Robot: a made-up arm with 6 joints.
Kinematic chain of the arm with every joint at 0, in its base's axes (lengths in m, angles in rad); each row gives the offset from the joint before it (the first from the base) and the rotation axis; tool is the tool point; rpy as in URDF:
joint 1: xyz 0 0 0.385 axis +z
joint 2: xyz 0 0 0 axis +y
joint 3: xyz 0.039 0 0.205 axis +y
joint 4: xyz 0.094 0 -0.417 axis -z
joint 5: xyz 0 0 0 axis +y
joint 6: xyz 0.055 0 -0.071 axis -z
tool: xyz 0 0 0 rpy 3.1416 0 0
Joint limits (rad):
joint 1: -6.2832..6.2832
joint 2: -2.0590..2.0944
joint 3: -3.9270..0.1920
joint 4: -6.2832..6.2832
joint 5: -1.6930..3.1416
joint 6: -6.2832..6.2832
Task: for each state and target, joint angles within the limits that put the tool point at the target. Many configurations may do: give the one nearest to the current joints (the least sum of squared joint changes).
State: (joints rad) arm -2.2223 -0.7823 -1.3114 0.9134 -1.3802 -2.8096
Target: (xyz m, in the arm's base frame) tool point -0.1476 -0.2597 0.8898
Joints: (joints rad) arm -1.8850 -0.3352 -1.6080 0.7362 -0.9940 -2.8096
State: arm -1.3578 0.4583 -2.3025 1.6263 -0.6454 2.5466
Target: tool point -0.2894 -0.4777 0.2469
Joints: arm -1.9582 0.8962 -1.7171 1.7539 -0.7742 2.5466
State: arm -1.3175 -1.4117 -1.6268 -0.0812 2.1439 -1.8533
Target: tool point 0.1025 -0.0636 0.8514
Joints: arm -0.7812 -1.0375 -1.3874 0.3079 2.1079 -1.8533
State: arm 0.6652 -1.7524 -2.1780 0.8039 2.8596 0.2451
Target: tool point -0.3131 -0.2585 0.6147
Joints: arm 0.7842 -2.0469 -1.5767 0.6807 3.0604 0.2451
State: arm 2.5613 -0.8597 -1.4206 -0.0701 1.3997 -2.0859
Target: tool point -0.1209 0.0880 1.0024
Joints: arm 2.5355 -0.6788 -1.8383 -0.0828 1.1436 -2.0859
